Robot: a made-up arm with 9 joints. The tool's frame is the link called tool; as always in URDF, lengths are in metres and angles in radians. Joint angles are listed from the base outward.
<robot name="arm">
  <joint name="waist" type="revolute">
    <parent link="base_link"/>
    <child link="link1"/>
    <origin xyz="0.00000 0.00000 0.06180" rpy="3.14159 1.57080 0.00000"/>
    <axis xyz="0 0 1"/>
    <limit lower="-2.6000" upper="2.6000"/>
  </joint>
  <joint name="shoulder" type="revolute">
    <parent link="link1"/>
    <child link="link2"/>
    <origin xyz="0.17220 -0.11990 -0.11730" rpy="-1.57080 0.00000 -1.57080"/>
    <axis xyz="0 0 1"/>
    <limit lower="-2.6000" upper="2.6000"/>
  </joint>
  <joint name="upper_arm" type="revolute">
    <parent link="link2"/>
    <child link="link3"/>
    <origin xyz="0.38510 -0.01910 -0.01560" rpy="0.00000 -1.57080 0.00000"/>
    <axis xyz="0 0 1"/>
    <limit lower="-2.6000" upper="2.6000"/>
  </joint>
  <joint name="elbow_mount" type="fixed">
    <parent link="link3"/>
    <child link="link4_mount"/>
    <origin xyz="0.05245 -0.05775 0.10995"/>
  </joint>
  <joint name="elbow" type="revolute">
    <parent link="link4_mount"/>
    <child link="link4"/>
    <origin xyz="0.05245 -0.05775 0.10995" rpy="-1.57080 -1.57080 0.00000"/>
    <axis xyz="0 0 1"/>
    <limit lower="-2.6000" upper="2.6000"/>
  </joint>
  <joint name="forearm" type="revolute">
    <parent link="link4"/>
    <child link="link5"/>
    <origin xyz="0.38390 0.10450 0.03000"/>
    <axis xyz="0 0 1"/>
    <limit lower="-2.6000" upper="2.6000"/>
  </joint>
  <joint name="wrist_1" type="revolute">
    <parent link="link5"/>
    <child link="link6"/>
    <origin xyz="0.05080 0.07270 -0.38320" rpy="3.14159 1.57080 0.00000"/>
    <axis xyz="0 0 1"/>
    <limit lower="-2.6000" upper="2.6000"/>
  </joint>
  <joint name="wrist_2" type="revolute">
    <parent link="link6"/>
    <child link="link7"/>
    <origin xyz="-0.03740 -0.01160 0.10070" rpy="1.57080 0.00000 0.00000"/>
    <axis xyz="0 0 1"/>
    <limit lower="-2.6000" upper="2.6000"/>
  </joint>
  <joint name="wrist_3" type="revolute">
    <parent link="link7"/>
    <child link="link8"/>
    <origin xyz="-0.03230 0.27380 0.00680" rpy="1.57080 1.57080 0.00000"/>
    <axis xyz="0 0 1"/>
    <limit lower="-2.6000" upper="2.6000"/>
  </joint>
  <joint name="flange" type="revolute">
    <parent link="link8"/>
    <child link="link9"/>
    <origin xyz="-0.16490 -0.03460 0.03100" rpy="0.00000 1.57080 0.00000"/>
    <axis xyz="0 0 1"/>
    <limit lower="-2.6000" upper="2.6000"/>
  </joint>
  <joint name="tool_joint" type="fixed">
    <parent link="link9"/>
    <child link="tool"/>
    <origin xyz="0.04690 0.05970 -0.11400" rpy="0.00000 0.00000 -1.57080"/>
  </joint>
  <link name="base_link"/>
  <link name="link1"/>
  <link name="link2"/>
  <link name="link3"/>
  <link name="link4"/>
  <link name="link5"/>
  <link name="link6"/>
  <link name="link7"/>
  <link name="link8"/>
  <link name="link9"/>
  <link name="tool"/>
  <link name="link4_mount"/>
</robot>
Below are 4 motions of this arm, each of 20 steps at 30 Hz.
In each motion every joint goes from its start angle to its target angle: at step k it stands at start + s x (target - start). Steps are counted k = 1, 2, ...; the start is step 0. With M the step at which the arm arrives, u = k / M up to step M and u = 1 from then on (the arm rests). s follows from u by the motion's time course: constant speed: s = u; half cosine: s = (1 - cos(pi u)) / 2; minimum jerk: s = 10 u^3 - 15 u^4 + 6 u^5.
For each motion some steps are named. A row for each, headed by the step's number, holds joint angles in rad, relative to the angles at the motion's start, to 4 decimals.
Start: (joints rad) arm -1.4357 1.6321 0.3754 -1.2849 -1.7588 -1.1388 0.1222 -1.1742 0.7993
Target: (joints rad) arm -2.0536 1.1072 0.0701 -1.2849 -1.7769 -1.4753 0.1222 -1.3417 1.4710
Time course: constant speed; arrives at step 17
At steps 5, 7, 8, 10, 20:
5: -0.1817 -0.1544 -0.0898 0.0000 -0.0053 -0.0990 0.0000 -0.0493 0.1976
7: -0.2544 -0.2161 -0.1257 0.0000 -0.0075 -0.1386 0.0000 -0.0690 0.2766
8: -0.2908 -0.2470 -0.1437 0.0000 -0.0085 -0.1584 0.0000 -0.0788 0.3161
10: -0.3635 -0.3088 -0.1796 0.0000 -0.0106 -0.1979 0.0000 -0.0985 0.3951
20: -0.6179 -0.5249 -0.3053 0.0000 -0.0181 -0.3365 0.0000 -0.1675 0.6717

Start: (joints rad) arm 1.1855 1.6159 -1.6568 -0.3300 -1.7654 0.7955 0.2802 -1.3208 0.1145
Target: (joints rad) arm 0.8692 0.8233 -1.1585 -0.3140 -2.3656 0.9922 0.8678 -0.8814 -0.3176
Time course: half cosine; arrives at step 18
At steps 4, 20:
4: -0.0370 -0.0927 0.0583 0.0019 -0.0702 0.0230 0.0687 0.0514 -0.0505
20: -0.3163 -0.7926 0.4983 0.0160 -0.6002 0.1967 0.5876 0.4394 -0.4321

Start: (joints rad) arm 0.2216 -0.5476 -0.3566 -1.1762 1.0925 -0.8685 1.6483 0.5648 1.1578
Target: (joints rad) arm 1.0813 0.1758 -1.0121 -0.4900 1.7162 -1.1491 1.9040 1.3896 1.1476
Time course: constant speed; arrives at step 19
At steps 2, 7, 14, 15, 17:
2: 0.0905 0.0761 -0.0690 0.0722 0.0657 -0.0295 0.0269 0.0868 -0.0011
7: 0.3167 0.2665 -0.2415 0.2528 0.2298 -0.1034 0.0942 0.3039 -0.0038
14: 0.6335 0.5330 -0.4830 0.5056 0.4596 -0.2068 0.1884 0.6077 -0.0075
15: 0.6787 0.5711 -0.5175 0.5417 0.4924 -0.2215 0.2019 0.6512 -0.0081
17: 0.7692 0.6473 -0.5865 0.6140 0.5580 -0.2511 0.2288 0.7380 -0.0091

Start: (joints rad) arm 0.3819 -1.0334 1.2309 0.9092 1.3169 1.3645 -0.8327 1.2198 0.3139
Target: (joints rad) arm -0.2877 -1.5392 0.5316 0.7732 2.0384 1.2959 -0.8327 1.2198 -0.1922
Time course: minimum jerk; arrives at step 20
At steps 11, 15, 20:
11: -0.3972 -0.3000 -0.4148 -0.0807 0.4279 -0.0407 0.0000 0.0000 -0.3002
15: -0.6003 -0.4534 -0.6269 -0.1219 0.6468 -0.0615 0.0000 0.0000 -0.4537
20: -0.6696 -0.5058 -0.6993 -0.1360 0.7215 -0.0686 0.0000 0.0000 -0.5061

